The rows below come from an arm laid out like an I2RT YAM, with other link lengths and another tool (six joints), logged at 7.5 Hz.
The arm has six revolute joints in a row. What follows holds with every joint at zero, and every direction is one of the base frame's.
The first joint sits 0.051 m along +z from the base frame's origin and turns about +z.
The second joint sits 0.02 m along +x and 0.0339 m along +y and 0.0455 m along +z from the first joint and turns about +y.
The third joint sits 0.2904 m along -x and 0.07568 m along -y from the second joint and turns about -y.
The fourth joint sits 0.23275 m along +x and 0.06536 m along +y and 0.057 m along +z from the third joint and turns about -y.
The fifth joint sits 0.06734 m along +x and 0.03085 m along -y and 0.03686 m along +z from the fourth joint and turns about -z.
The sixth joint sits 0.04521 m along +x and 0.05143 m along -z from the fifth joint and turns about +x.
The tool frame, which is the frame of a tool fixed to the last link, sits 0.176 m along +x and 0.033 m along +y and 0.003 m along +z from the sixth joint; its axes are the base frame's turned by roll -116.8, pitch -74.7 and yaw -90 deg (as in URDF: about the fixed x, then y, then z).
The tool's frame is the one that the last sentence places.
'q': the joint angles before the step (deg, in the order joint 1, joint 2, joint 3, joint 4, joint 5, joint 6). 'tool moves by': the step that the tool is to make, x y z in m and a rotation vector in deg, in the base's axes. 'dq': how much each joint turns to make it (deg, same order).
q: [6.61, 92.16, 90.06, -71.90, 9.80, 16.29]
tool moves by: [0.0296, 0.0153, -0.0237, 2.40, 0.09, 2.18]
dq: [0.03, 5.25, -0.01, 5.65, -2.90, -1.41]
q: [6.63, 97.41, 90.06, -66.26, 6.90, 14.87]
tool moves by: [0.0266, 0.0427, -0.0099, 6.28, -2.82, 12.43]
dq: [0.15, 3.55, 0.00, 7.47, -9.49, -9.79]
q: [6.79, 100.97, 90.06, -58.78, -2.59, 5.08]
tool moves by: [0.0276, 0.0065, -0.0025, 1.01, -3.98, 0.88]
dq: [-0.01, 1.93, 0.00, 5.96, -0.83, -0.62]
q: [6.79, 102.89, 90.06, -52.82, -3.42, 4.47]
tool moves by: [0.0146, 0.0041, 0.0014, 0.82, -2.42, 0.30]
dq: [0.00, 0.77, 0.01, 3.26, -0.60, -0.04]
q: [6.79, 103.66, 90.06, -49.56, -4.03, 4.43]
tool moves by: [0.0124, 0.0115, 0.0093, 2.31, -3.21, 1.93]
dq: [0.00, 0.04, 0.01, 3.42, -2.60, -0.78]
